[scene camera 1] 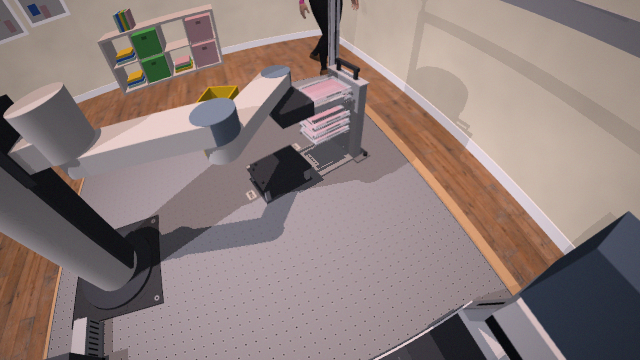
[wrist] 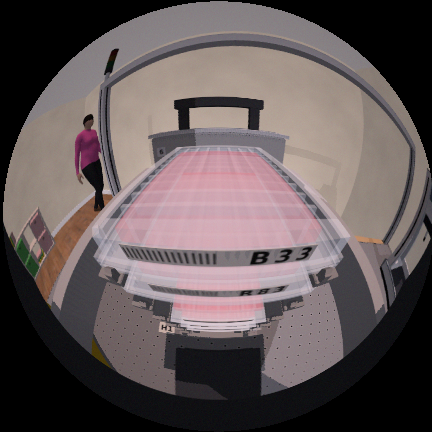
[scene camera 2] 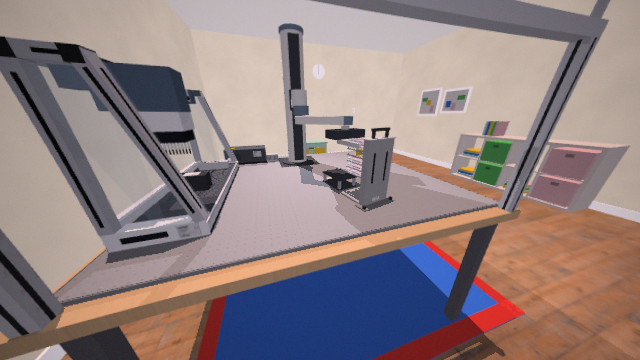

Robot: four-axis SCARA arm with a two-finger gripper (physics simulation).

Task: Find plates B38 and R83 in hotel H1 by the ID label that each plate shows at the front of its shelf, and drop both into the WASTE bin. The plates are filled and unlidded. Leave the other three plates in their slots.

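Frame: origin at the arm's base, x ahead, y left, z up, level; centimetres.
Seen in the pictures: gripper, fingertip midpoint: (scene camera 1: 331, 90) (wrist: 218, 175); arm's base, origin of the base link: (scene camera 1: 120, 269) (scene camera 2: 297, 162).
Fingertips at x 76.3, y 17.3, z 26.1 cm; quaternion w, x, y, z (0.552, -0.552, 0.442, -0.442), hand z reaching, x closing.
Note:
Pixels of each thing's top centre, then the offset from my fingertips to it.
- Plate B33, middle of its top: (wrist: 218, 160) (scene camera 1: 324, 87) dx -2.1, dy -0.5, dz +1.8 cm
- Plate R83, middle of its top: (wrist: 218, 193) dx -2.1, dy -0.5, dz -0.4 cm
- yellow bin, middle of its top: (scene camera 1: 213, 98) dx -32.8, dy +21.9, dz -4.8 cm
- low black platform, middle of its top: (wrist: 217, 391) (scene camera 1: 277, 163) (scene camera 2: 339, 171) dx -19.2, dy -4.4, dz -17.8 cm
Hotel H1 (scene camera 1: 358, 120) (scene camera 2: 372, 187) (wrist: 240, 141) is a grey upright rack with pink-filled, unlidded plates. Plate B33 (wrist: 220, 200) (scene camera 1: 325, 90) lies in the top slot, its label readable. Plate R83 (wrist: 220, 290) is one level lower, under B33, its label partly shaded by it. Several lower plates (wrist: 218, 312) (scene camera 1: 325, 132) show no readable labels, so I cannot tell which is B38. My gripper (wrist: 218, 175) reaches in at the hotel's front and is shut on plate R83, slightly raised off its shelf supports. The black gripper body hides the fingers in the scene views. A yellow bin (scene camera 1: 225, 91) stands behind my arm; its label is not readable.
A low black platform (scene camera 1: 280, 170) (scene camera 2: 339, 174) (wrist: 218, 372) stands directly in front of the hotel's foot. A large framed machine (scene camera 1: 590, 280) (scene camera 2: 145, 100) stands at the far side of the table from the bin. A person (scene camera 1: 326, 25) (wrist: 88, 147) stands beyond the table.

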